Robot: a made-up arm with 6 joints. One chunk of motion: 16 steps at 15 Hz.
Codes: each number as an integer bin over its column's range. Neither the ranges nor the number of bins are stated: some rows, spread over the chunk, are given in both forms.
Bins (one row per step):
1: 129 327 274 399 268 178
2: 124 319 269 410 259 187
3: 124 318 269 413 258 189
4: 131 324 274 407 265 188
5: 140 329 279 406 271 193
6: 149 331 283 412 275 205
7: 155 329 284 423 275 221
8: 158 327 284 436 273 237
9: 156 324 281 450 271 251
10: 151 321 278 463 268 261
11: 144 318 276 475 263 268
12: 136 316 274 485 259 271
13: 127 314 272 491 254 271
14: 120 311 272 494 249 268
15: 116 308 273 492 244 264
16: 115 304 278 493 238 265
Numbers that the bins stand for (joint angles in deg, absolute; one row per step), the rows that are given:
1: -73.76 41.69 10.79 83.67 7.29 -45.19
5: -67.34 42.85 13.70 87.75 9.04 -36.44
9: -58.01 39.94 14.87 113.40 9.04 -2.62
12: -69.67 35.27 10.79 133.81 2.04 9.04
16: -81.92 28.28 13.12 138.48 -10.20 5.54
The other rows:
2: -76.67 37.02 7.87 90.08 2.04 -39.94
3: -76.67 36.44 7.87 91.83 1.46 -38.77
4: -72.59 39.94 10.79 88.33 5.54 -39.36
6: -62.10 44.02 16.03 91.25 11.37 -29.44
7: -58.60 42.85 16.62 97.66 11.37 -20.12
8: -56.85 41.69 16.62 105.24 10.20 -10.79
10: -60.93 38.19 13.12 120.98 7.29 3.21
11: -65.01 36.44 11.95 127.98 4.37 7.29
13: -74.92 34.11 9.62 137.31 -0.87 9.04
14: -79.00 32.36 9.62 139.06 -3.79 7.29
15: -81.34 30.61 10.20 137.89 -6.71 4.96

